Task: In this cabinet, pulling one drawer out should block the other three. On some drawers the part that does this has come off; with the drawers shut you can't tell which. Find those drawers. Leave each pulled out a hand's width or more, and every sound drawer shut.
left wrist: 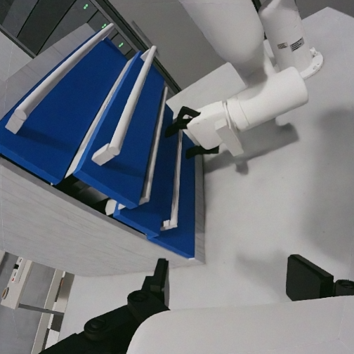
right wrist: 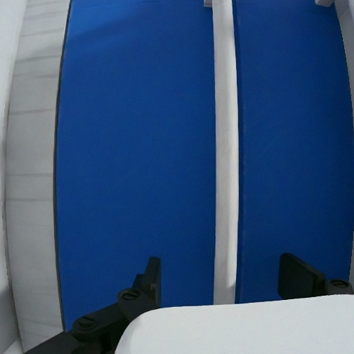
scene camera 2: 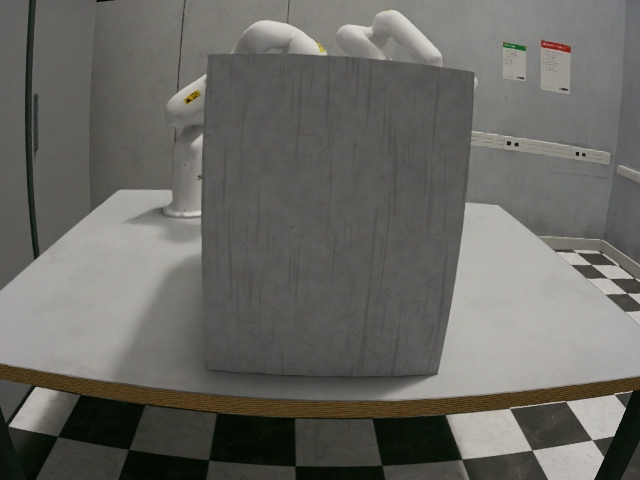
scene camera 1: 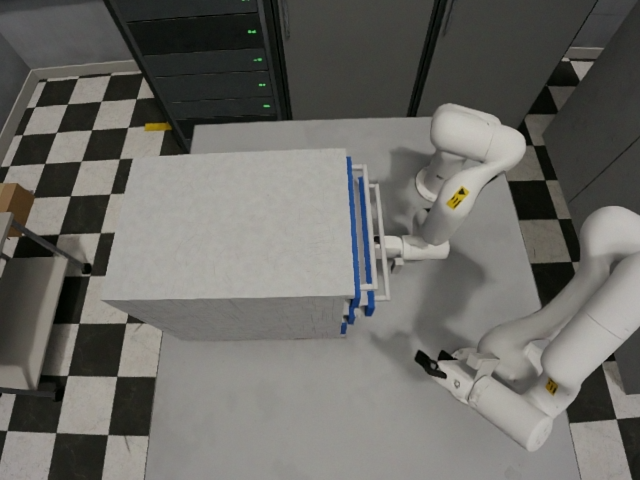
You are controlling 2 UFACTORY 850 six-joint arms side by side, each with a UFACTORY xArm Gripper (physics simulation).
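Note:
The grey cabinet has four blue drawers with white bar handles. The second drawer from the top stands out past the others. The top drawer looks shut. The third drawer looks slightly out. The bottom drawer looks shut. My right gripper is open, its fingers on either side of the bottom drawer's handle. My left gripper is open and empty, away from the cabinet front. Scene camera 2 shows the cabinet's back; the drawers are hidden there.
The cabinet stands on a grey table. The right arm reaches to the drawer fronts from the upper right in scene camera 1, and the left arm stands at the lower right. A trolley stands at the left on the floor.

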